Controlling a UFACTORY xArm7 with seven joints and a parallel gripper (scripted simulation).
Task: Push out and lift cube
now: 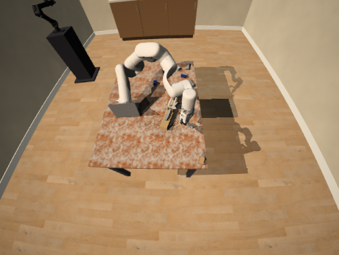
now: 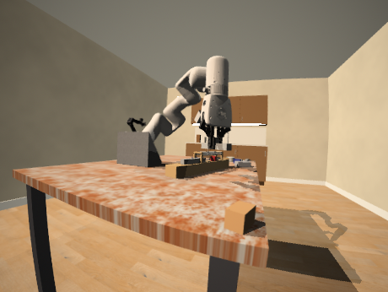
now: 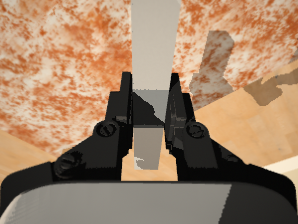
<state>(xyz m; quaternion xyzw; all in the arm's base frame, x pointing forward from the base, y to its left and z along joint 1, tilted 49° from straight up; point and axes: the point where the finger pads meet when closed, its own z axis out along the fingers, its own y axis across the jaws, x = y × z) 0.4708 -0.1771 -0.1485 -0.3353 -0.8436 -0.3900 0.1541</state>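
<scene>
Now: the channel 250 mm to the left of my hand, 80 mm below it and 70 mm behind it. Also, from my hand: red cube: 290 mm to the left, 80 mm below, 60 mm behind; tan block: 260 mm to the right, 120 mm below, 90 mm ahead; pale grey stick: 10 mm below.
</scene>
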